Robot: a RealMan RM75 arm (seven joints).
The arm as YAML. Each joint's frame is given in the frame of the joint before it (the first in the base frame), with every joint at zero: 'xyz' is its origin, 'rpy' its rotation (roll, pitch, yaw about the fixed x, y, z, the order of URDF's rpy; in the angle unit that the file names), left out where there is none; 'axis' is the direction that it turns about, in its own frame. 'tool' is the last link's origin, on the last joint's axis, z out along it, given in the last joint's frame.
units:
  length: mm
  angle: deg
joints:
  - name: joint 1
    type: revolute
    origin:
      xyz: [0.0, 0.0, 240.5]
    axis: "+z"
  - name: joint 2
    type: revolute
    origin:
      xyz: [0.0, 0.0, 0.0]
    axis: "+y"
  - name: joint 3
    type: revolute
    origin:
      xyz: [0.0, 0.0, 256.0]
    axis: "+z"
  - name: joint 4
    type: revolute
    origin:
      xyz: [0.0, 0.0, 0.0]
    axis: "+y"
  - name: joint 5
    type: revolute
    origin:
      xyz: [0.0, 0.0, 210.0]
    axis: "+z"
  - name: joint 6
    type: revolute
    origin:
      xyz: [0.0, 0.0, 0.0]
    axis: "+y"
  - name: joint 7
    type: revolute
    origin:
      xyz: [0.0, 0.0, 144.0]
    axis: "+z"
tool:
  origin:
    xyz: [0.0, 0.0, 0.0]
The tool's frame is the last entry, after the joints.
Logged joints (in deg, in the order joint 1, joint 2, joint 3, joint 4, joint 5, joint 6, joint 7), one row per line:
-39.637 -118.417 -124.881 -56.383 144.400 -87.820 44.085
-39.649 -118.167 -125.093 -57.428 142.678 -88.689 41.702
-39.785 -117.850 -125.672 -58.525 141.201 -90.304 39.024
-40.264 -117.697 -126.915 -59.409 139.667 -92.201 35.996
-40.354 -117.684 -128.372 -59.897 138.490 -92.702 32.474
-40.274 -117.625 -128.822 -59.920 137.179 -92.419 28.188
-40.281 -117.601 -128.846 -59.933 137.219 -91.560 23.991
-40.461 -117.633 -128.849 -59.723 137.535 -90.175 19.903
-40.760 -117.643 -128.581 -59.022 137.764 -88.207 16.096
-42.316 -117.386 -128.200 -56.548 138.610 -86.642 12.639
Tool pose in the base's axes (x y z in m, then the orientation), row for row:
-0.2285 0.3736 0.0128 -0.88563 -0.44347 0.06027 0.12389
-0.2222 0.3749 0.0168 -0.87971 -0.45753 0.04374 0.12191
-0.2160 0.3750 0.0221 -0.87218 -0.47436 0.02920 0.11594
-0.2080 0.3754 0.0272 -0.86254 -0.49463 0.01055 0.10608
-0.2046 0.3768 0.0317 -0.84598 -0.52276 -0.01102 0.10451
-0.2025 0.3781 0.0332 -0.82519 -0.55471 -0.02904 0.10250
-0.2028 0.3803 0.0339 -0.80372 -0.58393 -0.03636 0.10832
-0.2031 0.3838 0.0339 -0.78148 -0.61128 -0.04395 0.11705
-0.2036 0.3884 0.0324 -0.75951 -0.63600 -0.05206 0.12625
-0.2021 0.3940 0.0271 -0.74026 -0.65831 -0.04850 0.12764
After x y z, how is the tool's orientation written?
As a quaternion, x y z w.
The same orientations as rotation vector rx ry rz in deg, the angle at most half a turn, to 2 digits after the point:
-147.95 -74.08 10.07
-147.13 -76.52 7.32
-146.37 -79.60 4.90
-145.57 -83.48 1.78
-142.91 -88.31 -1.86
-139.56 -93.82 -4.91
-135.47 -98.42 -6.13
-131.06 -102.52 -7.37
-126.71 -106.10 -8.69
-123.40 -109.74 -8.08

